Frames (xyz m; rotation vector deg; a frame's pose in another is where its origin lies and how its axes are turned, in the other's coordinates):
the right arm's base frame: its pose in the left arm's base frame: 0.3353 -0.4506 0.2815 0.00 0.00 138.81
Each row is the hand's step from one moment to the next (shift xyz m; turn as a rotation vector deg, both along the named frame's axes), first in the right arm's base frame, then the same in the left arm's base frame.
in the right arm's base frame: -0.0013 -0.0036 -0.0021 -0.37 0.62 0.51
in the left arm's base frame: 0.0033 0.0019 -0.0021 -0.13 -0.71 0.51
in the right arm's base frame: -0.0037 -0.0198 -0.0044 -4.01 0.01 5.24
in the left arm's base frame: 0.0158 0.0125 -0.0044 3.01 -2.65 5.24
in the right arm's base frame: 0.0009 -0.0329 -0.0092 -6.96 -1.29 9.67
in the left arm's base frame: 0.0210 0.0254 -0.0092 6.09 -3.61 9.67
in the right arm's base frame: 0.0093 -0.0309 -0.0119 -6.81 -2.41 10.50
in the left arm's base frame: 0.0134 0.0294 -0.0119 6.71 -2.67 10.50
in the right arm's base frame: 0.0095 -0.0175 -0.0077 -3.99 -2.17 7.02
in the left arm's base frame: 0.0044 0.0194 -0.0077 4.43 -0.99 7.02
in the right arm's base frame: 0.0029 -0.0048 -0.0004 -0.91 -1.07 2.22
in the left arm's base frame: 0.0010 0.0055 -0.0004 1.39 0.21 2.22
